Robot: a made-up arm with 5 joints. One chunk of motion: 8 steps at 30 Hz.
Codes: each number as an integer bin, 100 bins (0 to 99) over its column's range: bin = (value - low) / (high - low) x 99, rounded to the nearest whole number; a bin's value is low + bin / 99 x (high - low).
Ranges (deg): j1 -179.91..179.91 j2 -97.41..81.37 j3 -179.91..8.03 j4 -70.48..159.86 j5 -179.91..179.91
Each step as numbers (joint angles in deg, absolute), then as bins.
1 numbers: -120.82 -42.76 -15.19 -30.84 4.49
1 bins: 16 30 87 17 51
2 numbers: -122.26 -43.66 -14.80 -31.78 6.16
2 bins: 16 30 87 17 51
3 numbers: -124.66 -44.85 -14.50 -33.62 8.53
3 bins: 15 29 87 16 52
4 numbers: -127.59 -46.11 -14.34 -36.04 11.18
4 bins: 14 28 87 15 53
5 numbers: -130.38 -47.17 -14.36 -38.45 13.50
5 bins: 14 28 87 14 53
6 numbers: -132.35 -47.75 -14.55 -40.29 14.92
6 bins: 13 27 87 13 54
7 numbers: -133.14 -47.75 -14.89 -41.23 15.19
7 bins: 13 27 87 13 54
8 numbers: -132.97 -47.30 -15.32 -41.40 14.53
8 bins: 13 28 87 12 53
